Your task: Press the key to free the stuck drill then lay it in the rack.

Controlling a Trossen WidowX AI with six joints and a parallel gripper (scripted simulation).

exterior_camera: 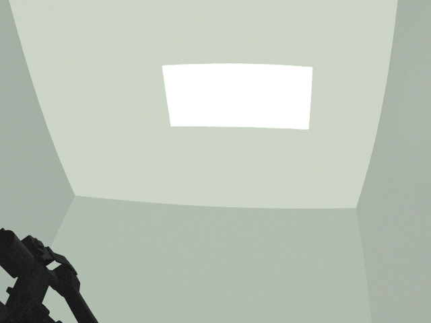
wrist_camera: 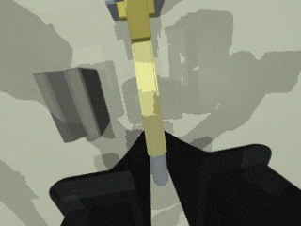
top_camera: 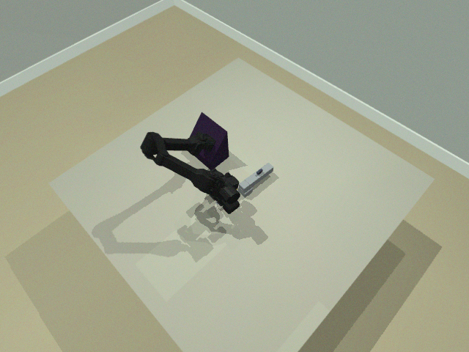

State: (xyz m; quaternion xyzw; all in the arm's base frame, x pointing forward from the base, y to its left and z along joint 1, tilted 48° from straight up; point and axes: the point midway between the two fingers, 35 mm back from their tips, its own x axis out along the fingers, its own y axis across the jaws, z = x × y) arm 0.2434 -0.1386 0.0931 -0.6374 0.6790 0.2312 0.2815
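Now: the drill 40 mm to the left of my gripper tip and 30 mm above it. Round my gripper tip: dark grey block 70 mm behind, 40 mm to the left, 30 mm below; then dark blue key 230 mm to the left, 20 mm ahead; then grey housing block 200 mm to the left, 20 mm ahead, 10 mm below.
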